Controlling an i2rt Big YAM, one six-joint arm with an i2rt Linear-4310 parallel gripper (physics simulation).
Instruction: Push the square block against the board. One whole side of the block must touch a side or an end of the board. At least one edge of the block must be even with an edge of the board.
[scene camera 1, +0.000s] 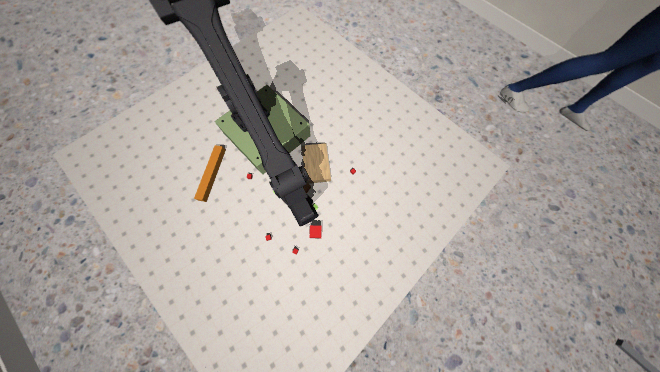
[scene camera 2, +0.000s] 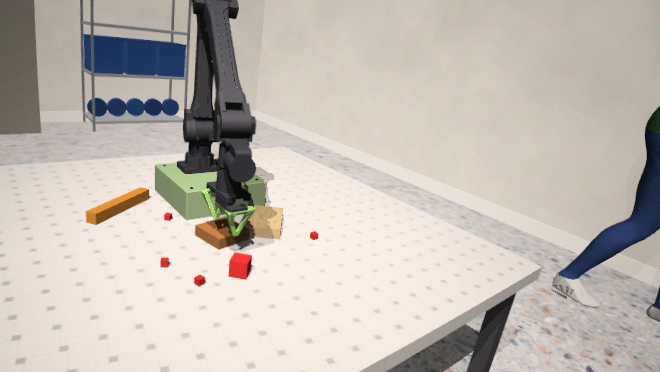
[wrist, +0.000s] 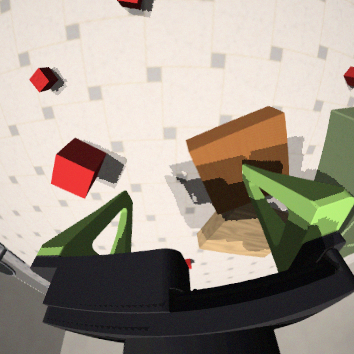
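Where they show: gripper, fingertip midpoint: (scene camera 2: 225, 227) (wrist: 183, 183); arm's base, link origin: (scene camera 2: 199, 168).
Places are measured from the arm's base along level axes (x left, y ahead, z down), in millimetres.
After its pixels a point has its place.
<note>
The square block (scene camera 2: 212, 236) {x -99, y 346, z 60 mm} (wrist: 240, 145) {x -89, y 320, z 57 mm} is a flat brown slab on the table, and a small part of the block (scene camera 1: 308, 189) {x -11, y 351, z 68 mm} shows beside the wrist in scene camera 1. The board (scene camera 1: 318, 162) {x 87, y 295, z 57 mm} (scene camera 2: 267, 222) {x 68, y 326, z 57 mm} (wrist: 235, 239) {x 73, y 318, z 57 mm} is pale wood and lies next to it. In the wrist view the block's near edge meets or partly hides the board; whether a whole side touches or any edges are even, I cannot tell. My gripper (scene camera 2: 226, 226) {x -82, y 380, z 22 mm} (wrist: 183, 183) {x -82, y 380, z 22 mm} is open with nothing between the fingers. In the wrist view one fingertip overlaps the block and the other is left of it.
A red cube (scene camera 1: 315, 230) {x -92, y 488, z 46 mm} (scene camera 2: 240, 265) {x -104, y 508, z 53 mm} (wrist: 79, 167) {x -103, y 474, z 46 mm} is near the gripper. Several small red cubes are scattered around. An orange bar (scene camera 1: 210, 173) {x -250, y 66, z 55 mm} (scene camera 2: 118, 205) {x -260, y 82, z 61 mm} lies at the left. The green base (scene camera 1: 287, 125) {x 82, y 121, z 0 mm} (scene camera 2: 172, 192) {x -111, y 80, z 40 mm} (wrist: 340, 145) {x -68, y 181, z 58 mm} is behind the block and board.
</note>
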